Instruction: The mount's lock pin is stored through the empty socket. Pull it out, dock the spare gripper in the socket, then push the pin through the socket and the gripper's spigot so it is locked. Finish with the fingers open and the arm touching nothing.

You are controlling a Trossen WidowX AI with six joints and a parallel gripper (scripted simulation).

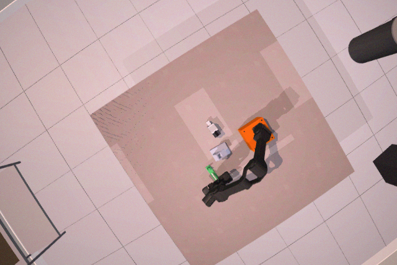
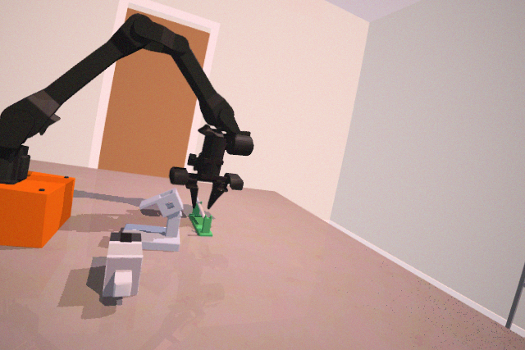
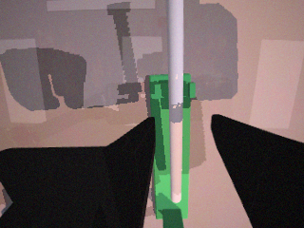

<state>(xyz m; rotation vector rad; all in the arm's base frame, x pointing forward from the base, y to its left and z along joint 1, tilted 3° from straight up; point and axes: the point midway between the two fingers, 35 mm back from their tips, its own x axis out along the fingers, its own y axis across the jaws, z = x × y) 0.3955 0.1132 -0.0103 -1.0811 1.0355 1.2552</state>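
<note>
My gripper tip is 4 cm to the left of the green cradle, 1 cm past it and 1 cm above it. Round my gripper tip: spare gripper: 29 cm to the right, 18 cm behind; grey mount: 14 cm to the right, 12 cm behind, 2 cm above.
</note>
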